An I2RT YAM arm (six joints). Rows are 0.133 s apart.
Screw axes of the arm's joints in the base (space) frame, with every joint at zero. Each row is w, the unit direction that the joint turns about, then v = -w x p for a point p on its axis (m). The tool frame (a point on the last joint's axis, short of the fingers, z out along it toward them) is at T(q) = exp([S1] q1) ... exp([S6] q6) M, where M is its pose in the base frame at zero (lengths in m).
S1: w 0 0 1 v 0 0 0
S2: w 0 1 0 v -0.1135 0 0.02
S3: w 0 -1 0 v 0.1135 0 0.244
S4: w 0 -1 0 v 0.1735 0 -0.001
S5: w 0 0 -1 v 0 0.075 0
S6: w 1 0 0 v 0 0.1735 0
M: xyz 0.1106 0 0.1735 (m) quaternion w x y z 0.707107 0 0.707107 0
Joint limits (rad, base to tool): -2.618..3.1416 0..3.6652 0..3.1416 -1.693..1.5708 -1.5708..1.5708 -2.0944..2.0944
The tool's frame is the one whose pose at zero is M.
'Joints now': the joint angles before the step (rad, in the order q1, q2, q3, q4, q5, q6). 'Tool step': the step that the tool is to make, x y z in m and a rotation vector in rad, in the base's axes. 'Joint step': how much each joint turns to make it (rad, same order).
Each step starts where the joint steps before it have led.
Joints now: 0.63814, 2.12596, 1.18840, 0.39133, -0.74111, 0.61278
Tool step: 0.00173, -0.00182, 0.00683, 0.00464, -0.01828, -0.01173
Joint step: -0.00512, -0.01603, 0.00169, -0.00272, 0.00932, -0.00367
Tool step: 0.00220, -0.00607, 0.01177, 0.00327, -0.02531, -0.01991
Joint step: -0.01349, -0.03427, -0.00399, -0.01437, 0.01165, -0.00982
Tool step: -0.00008, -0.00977, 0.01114, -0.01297, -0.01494, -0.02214
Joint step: -0.01753, -0.04558, -0.01416, -0.03906, 0.01353, -0.01901
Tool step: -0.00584, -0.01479, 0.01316, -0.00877, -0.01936, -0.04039
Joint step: -0.01953, -0.07393, -0.05042, -0.01678, 0.02709, -0.00694
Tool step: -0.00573, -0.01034, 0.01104, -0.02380, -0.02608, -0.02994
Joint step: -0.01121, -0.06123, -0.03087, -0.03738, 0.03323, -0.02582
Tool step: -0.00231, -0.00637, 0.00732, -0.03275, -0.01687, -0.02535
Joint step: -0.00784, -0.03622, -0.00573, -0.05039, 0.03373, -0.02807
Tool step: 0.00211, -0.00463, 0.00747, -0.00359, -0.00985, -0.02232
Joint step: -0.01163, -0.01863, 0.00780, -0.02106, 0.01341, -0.00192
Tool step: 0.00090, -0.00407, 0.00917, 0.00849, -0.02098, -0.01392
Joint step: -0.00947, -0.02295, 0.00290, -0.00415, 0.00569, -0.00112
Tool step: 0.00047, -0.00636, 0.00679, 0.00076, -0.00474, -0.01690
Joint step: -0.01416, -0.02315, -0.00087, -0.01794, 0.00325, -0.00023
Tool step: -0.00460, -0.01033, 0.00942, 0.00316, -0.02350, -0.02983
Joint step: -0.01585, -0.05094, -0.02892, -0.00079, 0.01655, -0.00135
